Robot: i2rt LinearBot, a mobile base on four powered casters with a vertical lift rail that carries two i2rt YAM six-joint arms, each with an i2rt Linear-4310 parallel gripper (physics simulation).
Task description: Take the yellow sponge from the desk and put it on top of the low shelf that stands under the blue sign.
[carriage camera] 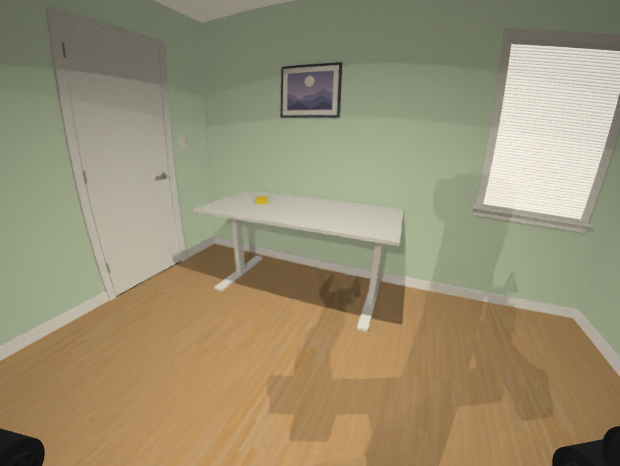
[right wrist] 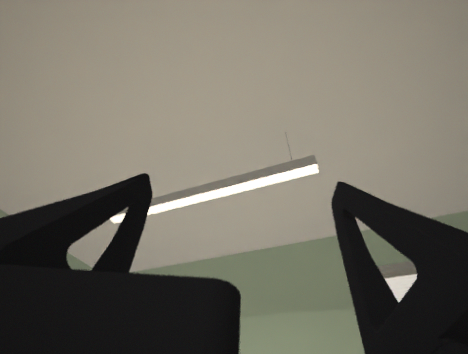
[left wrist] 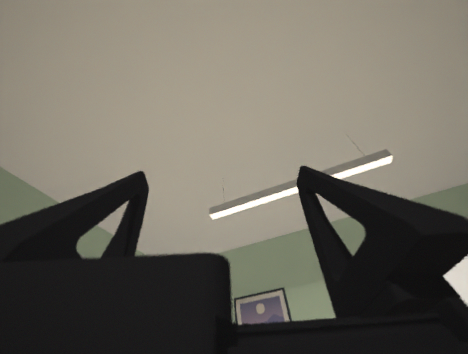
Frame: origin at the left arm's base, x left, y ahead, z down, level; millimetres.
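Seen in the pictures: left gripper, fingertip midpoint: (left wrist: 223, 177); right gripper, fingertip midpoint: (right wrist: 241, 188).
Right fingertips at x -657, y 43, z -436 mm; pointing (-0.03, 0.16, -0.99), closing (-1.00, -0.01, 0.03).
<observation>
A point is followed by its place in that frame.
The yellow sponge (carriage camera: 261, 200) @[y 1977, x 48, z 93 mm] lies on the white desk (carriage camera: 320, 212) @[y 1770, x -427, z 121 mm], near its back left part in the carriage view. The desk stands by the back wall, across the floor from me. My left gripper (left wrist: 223, 177) @[y 31, x -4, z -439 mm] is open and empty, with its fingers wide apart, pointing up toward the ceiling. My right gripper (right wrist: 241, 188) @[y 43, x -657, z -436 mm] is open and empty too, also pointing up. Both grippers are far from the sponge. The low shelf and the blue sign do not show in these views.
A white door (carriage camera: 120, 165) @[y 1829, x 1180, z -226 mm] is in the left wall. A framed picture (carriage camera: 310, 90) @[y 2283, x -326, z -814 mm] (left wrist: 262, 307) @[y 2277, x -337, z -897 mm] hangs above the desk. A window (carriage camera: 548, 132) @[y 1591, x -2033, z -601 mm] is at the right. The desk has two legs with long feet (carriage camera: 364, 320) on the wooden floor. A ceiling lamp (left wrist: 255, 201) @[y 1040, x -227, z -1236 mm] (right wrist: 235, 187) @[y 867, x -655, z -1236 mm] hangs overhead.
</observation>
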